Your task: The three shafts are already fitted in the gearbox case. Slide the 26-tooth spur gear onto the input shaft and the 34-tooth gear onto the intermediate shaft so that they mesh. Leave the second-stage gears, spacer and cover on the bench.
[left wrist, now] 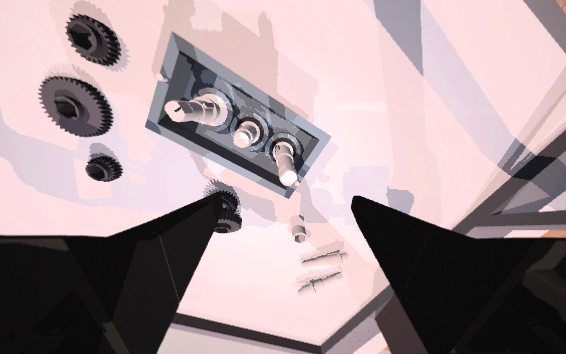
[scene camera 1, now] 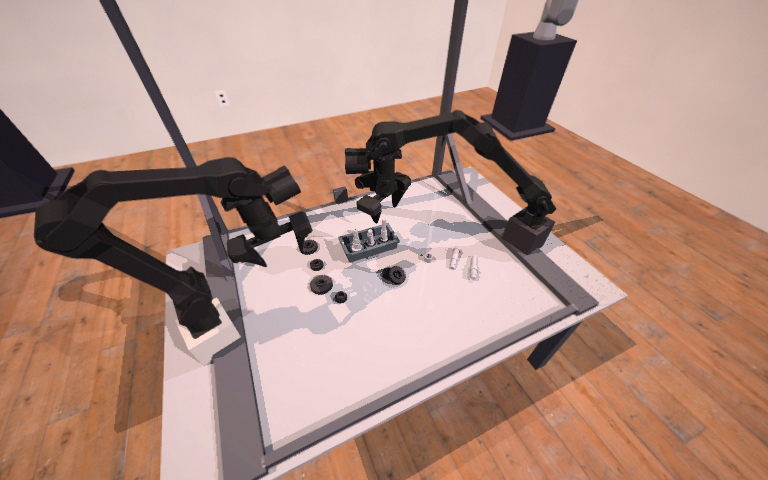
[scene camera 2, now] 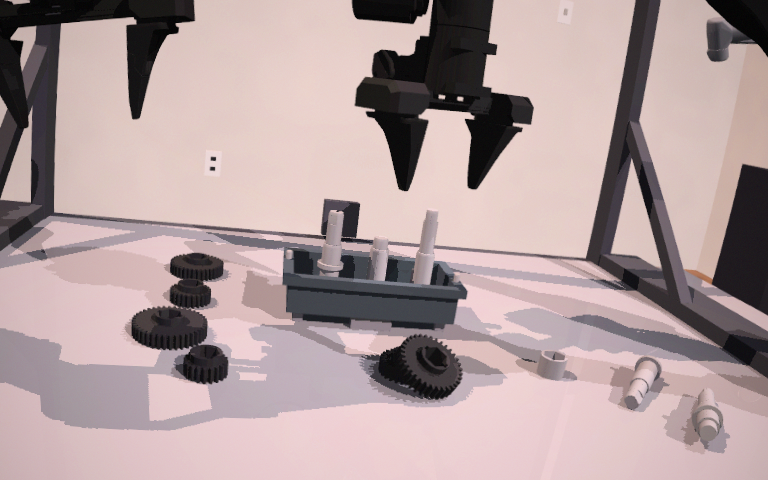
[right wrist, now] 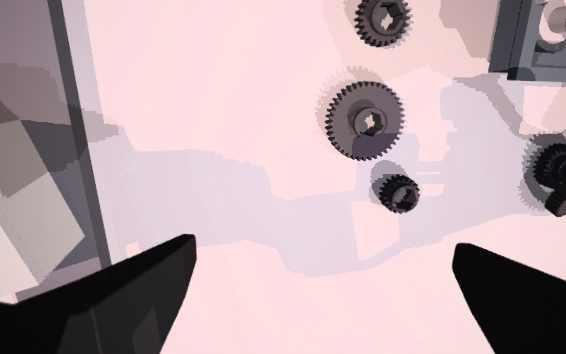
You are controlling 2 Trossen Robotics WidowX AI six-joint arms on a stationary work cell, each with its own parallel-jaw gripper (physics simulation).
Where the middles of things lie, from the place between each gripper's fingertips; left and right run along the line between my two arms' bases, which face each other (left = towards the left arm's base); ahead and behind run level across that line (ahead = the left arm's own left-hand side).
The dark gearbox case (scene camera 2: 319, 298) lies 10 mm behind my left hand, 60 mm to the right of it and 110 mm below it. The rest, counted from my left hand: spacer ring (scene camera 2: 552, 363) 110 mm ahead, 110 mm to the left, 130 mm below.
The dark gearbox case is 26 cm to the left of my right hand, 15 cm below it and 11 cm behind it. The rest, counted from my right hand: spacer ring 42 cm to the left, 17 cm below.
